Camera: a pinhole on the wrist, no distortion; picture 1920 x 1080 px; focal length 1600.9 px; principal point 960.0 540.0 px. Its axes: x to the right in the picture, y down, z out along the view. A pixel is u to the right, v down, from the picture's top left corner.
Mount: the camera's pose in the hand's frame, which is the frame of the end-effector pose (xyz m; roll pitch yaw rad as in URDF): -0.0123 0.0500 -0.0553 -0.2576 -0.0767 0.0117
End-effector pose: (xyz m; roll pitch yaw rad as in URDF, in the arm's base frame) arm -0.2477 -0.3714 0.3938 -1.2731 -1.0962 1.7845
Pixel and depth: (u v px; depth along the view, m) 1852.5 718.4 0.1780
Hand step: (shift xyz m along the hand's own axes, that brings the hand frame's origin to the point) 0.0731 0.1155 0.1189
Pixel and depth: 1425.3 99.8 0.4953
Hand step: 0.0919 0.0457 0.4679
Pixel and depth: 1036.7 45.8 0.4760
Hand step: -0.0275 0.0290 0.4427
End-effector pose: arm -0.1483 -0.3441 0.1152 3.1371 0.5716 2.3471
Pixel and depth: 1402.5 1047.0 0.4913
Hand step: 0.0865 0.3268 0.3893
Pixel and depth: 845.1 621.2 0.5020
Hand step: -0.0867 0.2017 0.4195
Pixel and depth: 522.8 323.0 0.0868
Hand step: -0.0427 0.0604 0.0296
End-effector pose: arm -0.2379 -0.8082 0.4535 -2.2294 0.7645 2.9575
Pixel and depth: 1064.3 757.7 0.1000
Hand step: -0.0134 0.0886 0.0382
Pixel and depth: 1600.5 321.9 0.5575
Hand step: 0.1665 0.1207 0.5186
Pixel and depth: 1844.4 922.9 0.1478
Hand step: 0.0580 0.1227 0.0845
